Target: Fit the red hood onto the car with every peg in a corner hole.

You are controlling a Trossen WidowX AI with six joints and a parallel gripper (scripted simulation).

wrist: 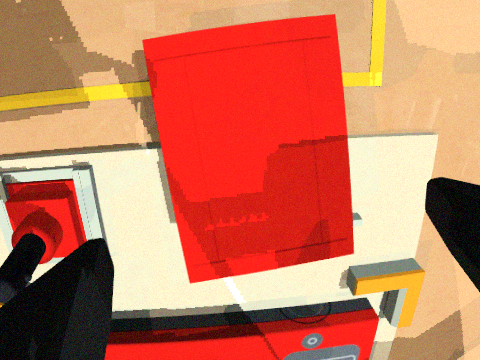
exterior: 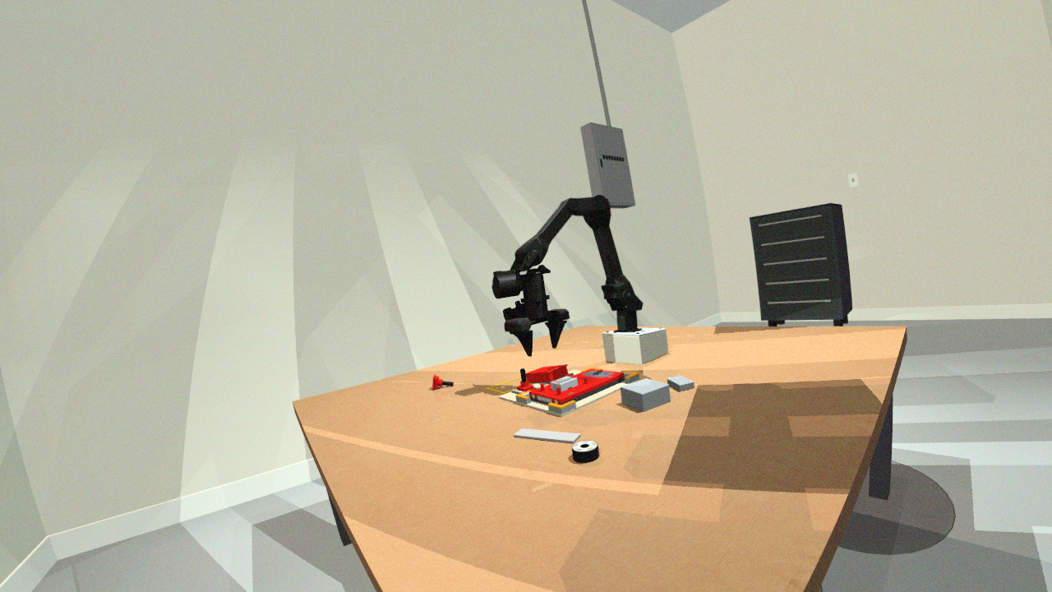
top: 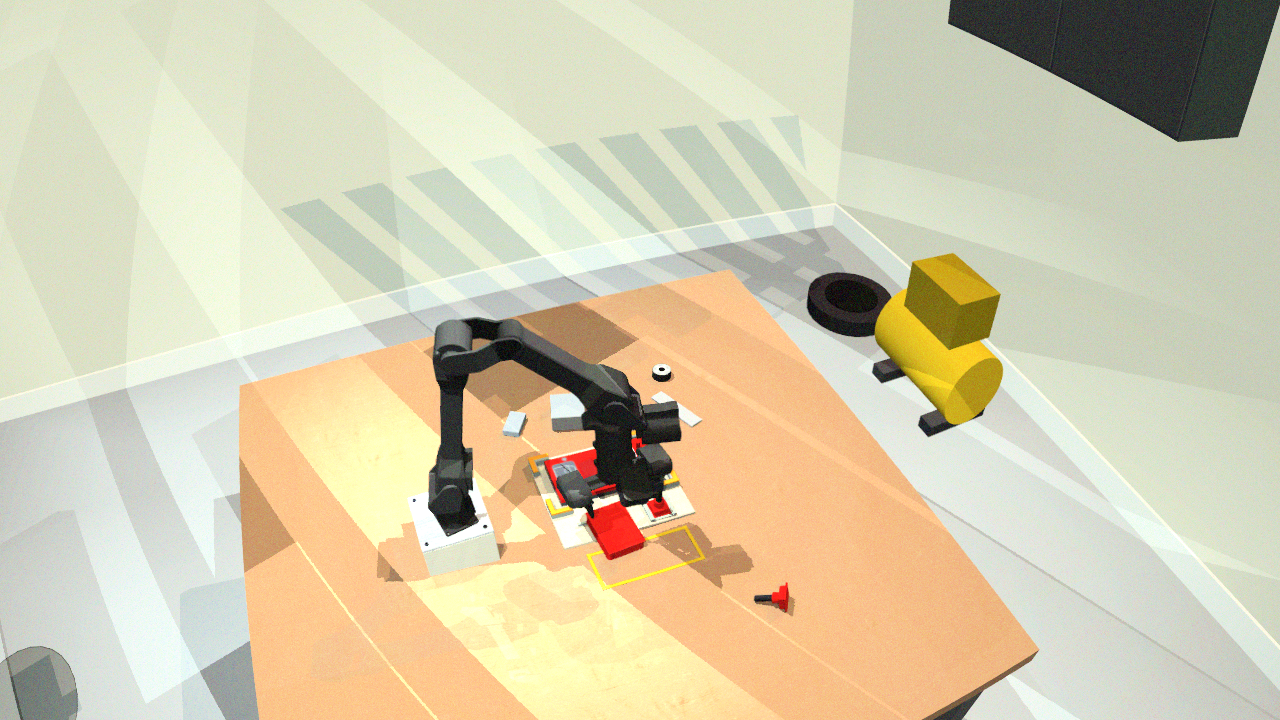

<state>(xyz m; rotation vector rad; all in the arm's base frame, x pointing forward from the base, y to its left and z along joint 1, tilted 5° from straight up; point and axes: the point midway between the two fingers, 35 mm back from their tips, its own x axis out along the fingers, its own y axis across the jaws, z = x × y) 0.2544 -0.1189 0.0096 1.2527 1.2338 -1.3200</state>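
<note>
The red hood lies 6 cm below my gripper tip. Round my gripper tip: grey flat bar: 28 cm ahead, 23 cm to the left, 8 cm below; white jig: 6 cm ahead, 12 cm to the left, 7 cm below; grey engine block: 10 cm ahead, 14 cm to the left, 5 cm below.
</note>
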